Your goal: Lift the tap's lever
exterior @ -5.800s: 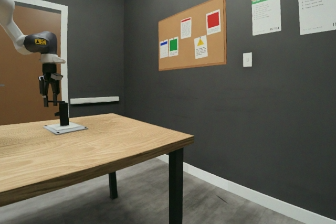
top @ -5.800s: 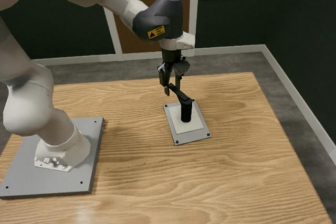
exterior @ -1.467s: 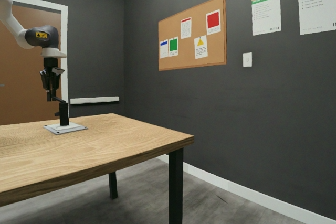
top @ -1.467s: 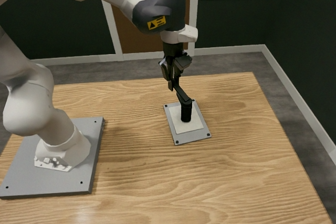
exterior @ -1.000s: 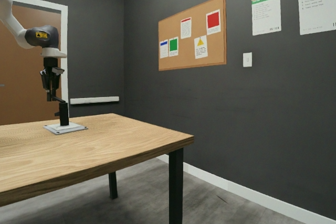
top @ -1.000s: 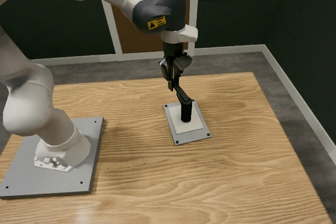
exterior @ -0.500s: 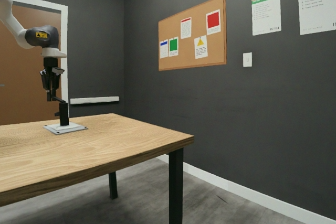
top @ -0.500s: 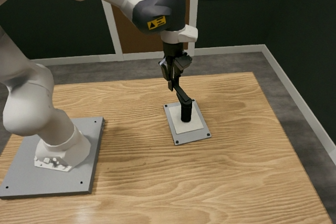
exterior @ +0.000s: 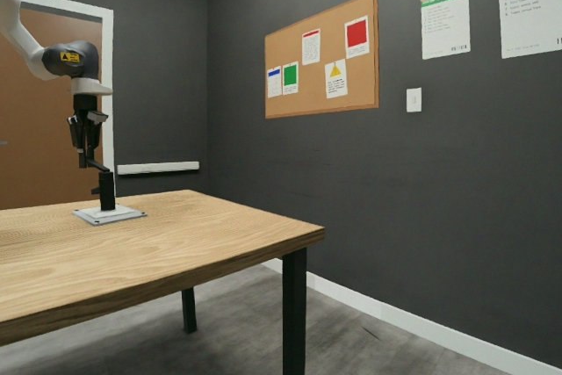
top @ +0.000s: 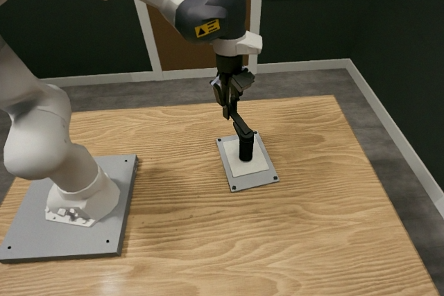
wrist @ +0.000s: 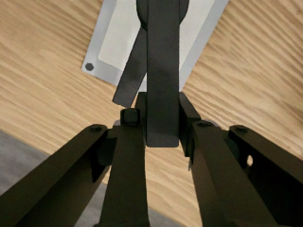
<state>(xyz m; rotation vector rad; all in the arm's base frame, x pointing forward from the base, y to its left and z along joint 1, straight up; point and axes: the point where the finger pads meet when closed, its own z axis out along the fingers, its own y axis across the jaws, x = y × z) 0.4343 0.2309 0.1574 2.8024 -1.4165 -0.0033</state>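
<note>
The lever lies 20 mm ahead of my hand, 30 mm to the right of it and 20 mm below it. The rest, counted from my hand: tap: 40 mm ahead, 50 mm to the right, 70 mm below.
</note>
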